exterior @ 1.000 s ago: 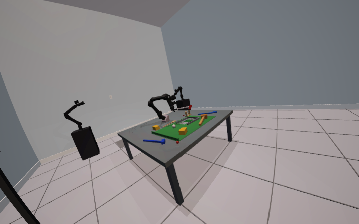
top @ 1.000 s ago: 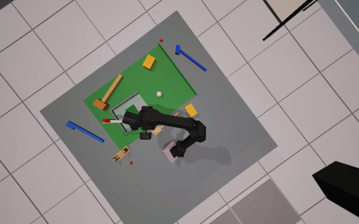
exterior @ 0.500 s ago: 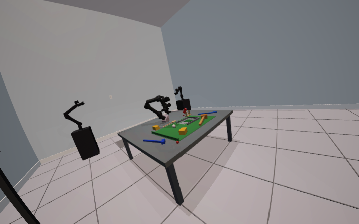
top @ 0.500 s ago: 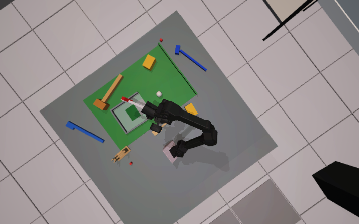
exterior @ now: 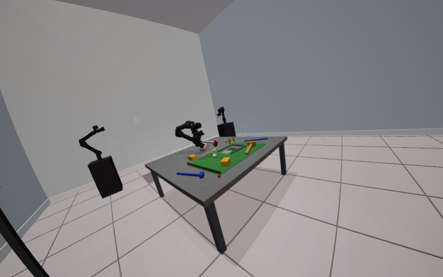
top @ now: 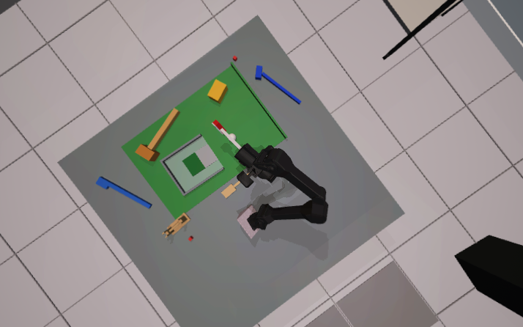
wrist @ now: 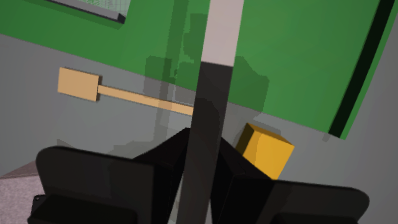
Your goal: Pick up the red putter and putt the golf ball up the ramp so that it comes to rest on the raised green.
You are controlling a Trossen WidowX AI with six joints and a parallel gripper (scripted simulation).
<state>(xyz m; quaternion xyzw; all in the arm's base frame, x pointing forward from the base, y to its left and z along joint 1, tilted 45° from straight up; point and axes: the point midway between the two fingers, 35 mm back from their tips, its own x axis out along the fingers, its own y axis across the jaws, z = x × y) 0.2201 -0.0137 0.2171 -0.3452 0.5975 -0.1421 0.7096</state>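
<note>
My gripper tip is now 15 cm above the tan rod, 14 cm to the right of it and 3 cm past it. Also, from my gripper tip: white golf ball 18 cm ahead, 13 cm below, 3 cm to the left.
</note>
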